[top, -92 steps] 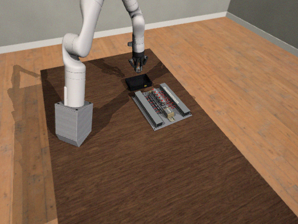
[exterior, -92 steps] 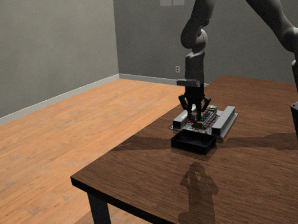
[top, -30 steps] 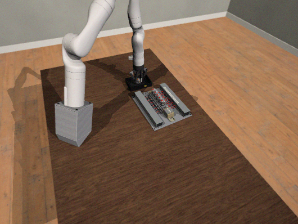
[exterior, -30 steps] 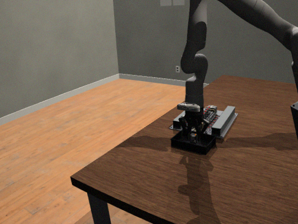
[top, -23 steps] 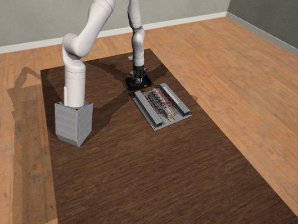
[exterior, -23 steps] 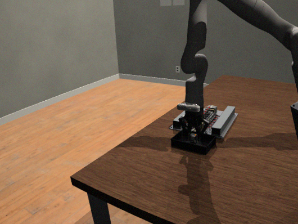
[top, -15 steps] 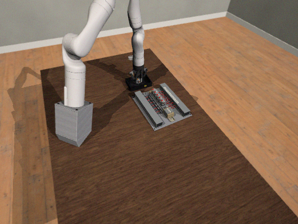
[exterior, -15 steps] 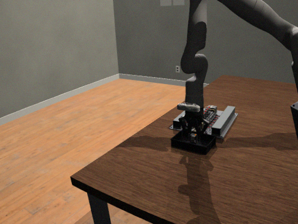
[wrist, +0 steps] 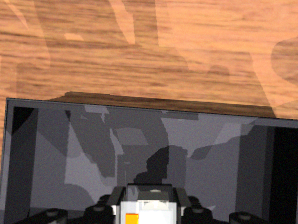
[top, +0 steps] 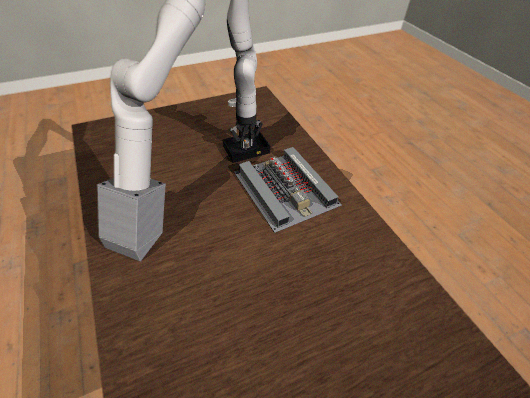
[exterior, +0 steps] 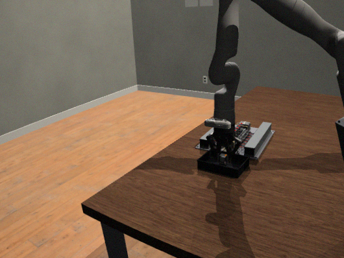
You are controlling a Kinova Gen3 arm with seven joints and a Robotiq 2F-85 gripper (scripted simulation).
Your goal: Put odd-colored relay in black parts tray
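Now: hand 2 cm above the black parts tray. Round my hand: relay (23 cm to the right, 11 cm ahead, 1 cm above); then relay panel (24 cm to the right, 11 cm ahead, 1 cm below).
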